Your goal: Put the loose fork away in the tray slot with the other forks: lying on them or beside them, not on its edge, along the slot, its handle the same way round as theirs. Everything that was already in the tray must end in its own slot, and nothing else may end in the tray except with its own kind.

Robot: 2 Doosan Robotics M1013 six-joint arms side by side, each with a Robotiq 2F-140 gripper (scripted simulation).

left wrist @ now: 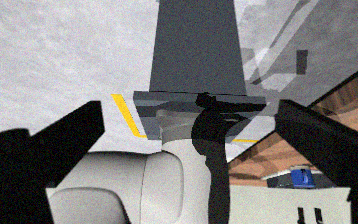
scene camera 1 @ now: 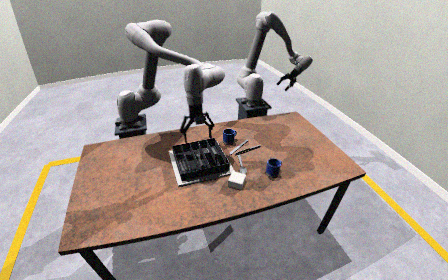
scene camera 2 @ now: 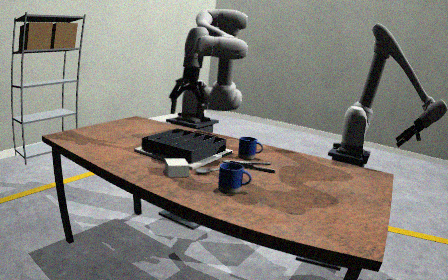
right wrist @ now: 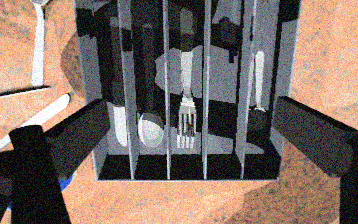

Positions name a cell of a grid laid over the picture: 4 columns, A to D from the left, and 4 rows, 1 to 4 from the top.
Labels:
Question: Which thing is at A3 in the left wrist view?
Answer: My left gripper.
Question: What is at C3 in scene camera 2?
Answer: A mug.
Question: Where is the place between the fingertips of my right gripper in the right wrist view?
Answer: C3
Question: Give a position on a black tray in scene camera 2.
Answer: At B3

